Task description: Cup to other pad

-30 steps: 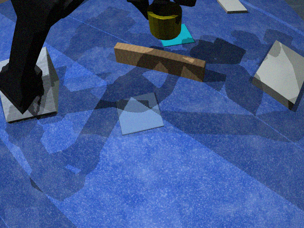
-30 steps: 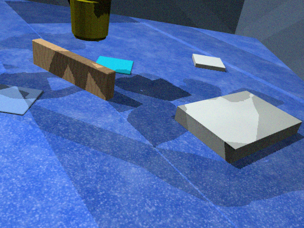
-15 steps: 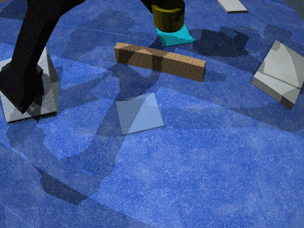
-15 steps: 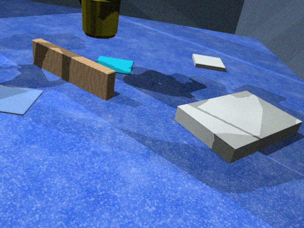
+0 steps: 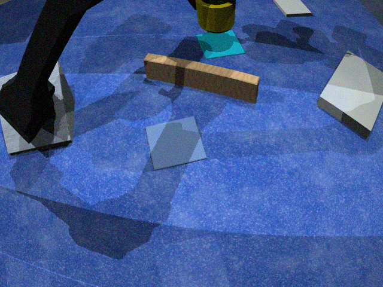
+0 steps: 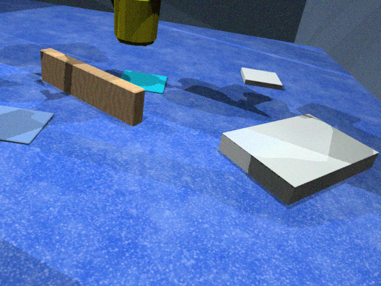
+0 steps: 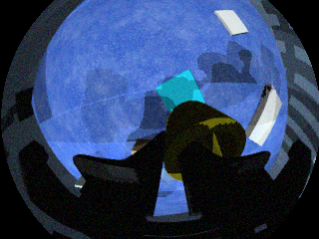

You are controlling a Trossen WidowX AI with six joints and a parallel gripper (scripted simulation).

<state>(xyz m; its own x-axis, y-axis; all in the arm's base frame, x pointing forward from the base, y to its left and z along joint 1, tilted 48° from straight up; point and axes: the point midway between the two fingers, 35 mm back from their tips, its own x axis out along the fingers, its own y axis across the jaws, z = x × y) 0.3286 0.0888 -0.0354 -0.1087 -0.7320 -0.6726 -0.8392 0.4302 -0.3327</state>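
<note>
My gripper tip is now 4 cm short of the cyan pad, 1 cm to the right of it and 12 cm above it. From my gripper tip the other things lie so: yellow cup: 2 cm ahead, 2 cm to the right; then pale grey box: 27 cm ahead, 19 cm to the right, 10 cm below; then wooden block: 3 cm behind, 9 cm to the right, 10 cm below.
</note>
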